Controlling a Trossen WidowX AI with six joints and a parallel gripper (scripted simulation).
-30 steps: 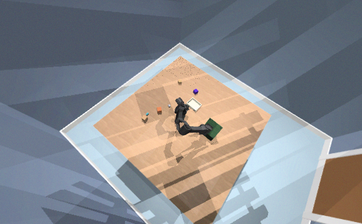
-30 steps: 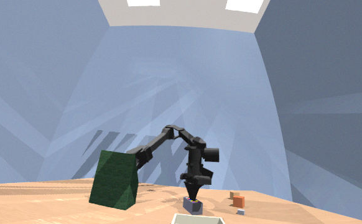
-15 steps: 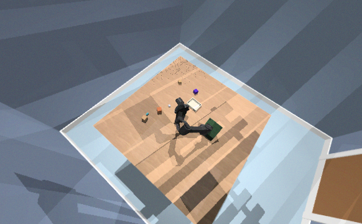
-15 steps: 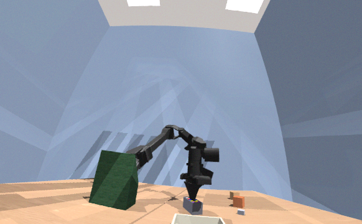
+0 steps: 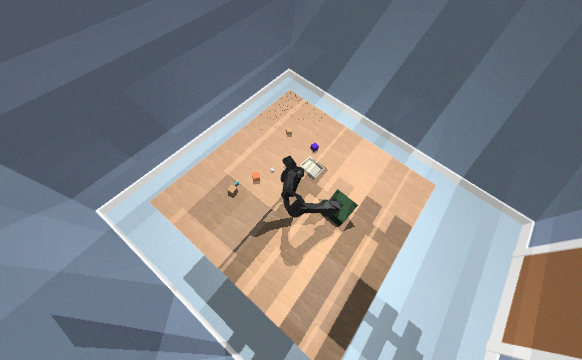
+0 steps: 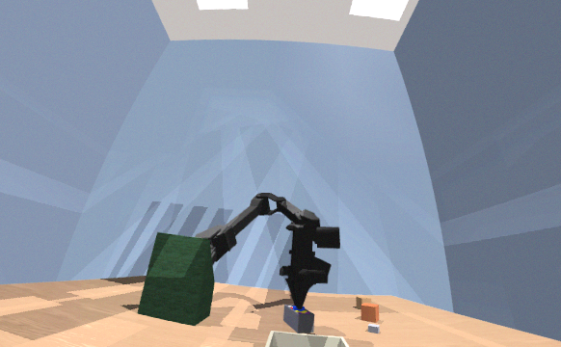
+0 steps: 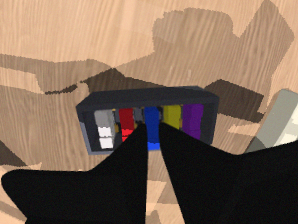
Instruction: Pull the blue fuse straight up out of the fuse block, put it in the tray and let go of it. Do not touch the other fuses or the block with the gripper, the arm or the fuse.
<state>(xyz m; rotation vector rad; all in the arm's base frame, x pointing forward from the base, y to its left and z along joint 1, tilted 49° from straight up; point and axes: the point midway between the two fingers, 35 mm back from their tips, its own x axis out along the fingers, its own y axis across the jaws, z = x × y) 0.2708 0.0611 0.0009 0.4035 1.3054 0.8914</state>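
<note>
Right now my gripper tip is 21 cm to the left of the white tray and 4 cm above it. The rest, counted from my gripper tip: small grey block (19 cm ahead, 3 cm below, 1 cm to the right); then orange cube (22 cm ahead, 10 cm to the left, 2 cm below); then blue fuse (1 cm below).
</note>
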